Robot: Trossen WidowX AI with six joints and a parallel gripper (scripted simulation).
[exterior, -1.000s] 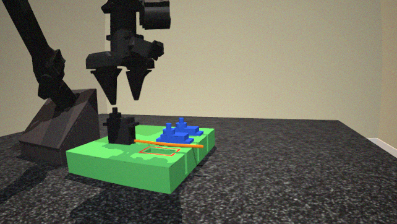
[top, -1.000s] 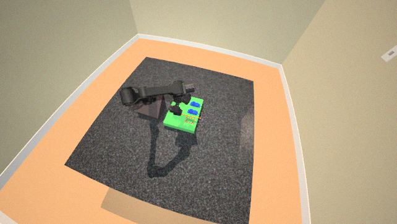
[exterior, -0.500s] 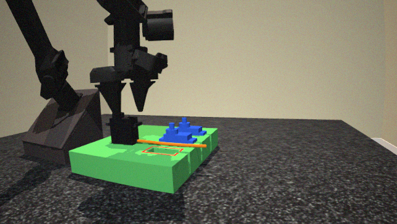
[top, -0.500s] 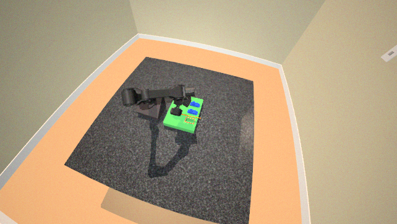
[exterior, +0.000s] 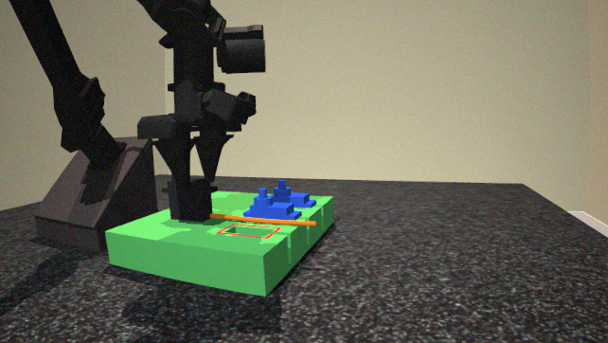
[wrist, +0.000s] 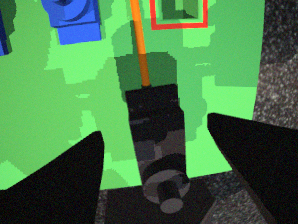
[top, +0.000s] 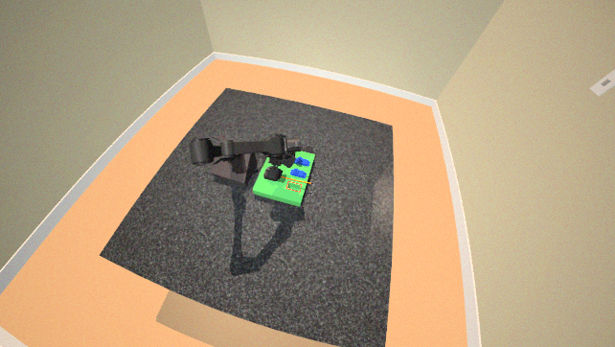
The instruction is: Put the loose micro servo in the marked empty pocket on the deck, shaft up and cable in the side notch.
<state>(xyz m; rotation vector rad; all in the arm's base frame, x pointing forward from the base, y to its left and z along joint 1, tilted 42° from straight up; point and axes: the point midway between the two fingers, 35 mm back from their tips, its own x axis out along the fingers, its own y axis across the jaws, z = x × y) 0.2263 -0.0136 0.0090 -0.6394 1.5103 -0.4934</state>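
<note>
My gripper tip is now 70 mm above the green deck, 40 mm to the right of it and 20 mm past it.
</note>
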